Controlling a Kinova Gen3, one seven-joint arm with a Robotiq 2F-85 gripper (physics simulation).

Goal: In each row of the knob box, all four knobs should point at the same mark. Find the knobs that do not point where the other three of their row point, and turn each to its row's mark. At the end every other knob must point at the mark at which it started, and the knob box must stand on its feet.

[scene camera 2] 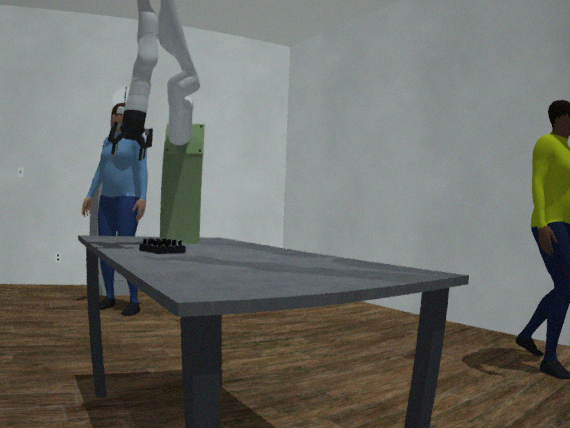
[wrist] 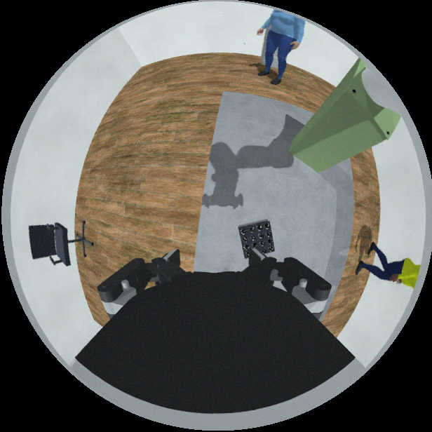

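Note:
The knob box is a dark, flat, square box with rows of black knobs on top. It stands upright on the grey table, near the table's far left end in the scene view. In the wrist view it lies right of centre, and one fingertip covers part of its lower edge. The knobs are too small to tell where each points. My gripper is open and empty. It hangs high above the table, well apart from the box.
The grey table bears a green pedestal behind the box. A person in blue stands beyond the table. A person in yellow is at the right. An office chair is at the left.

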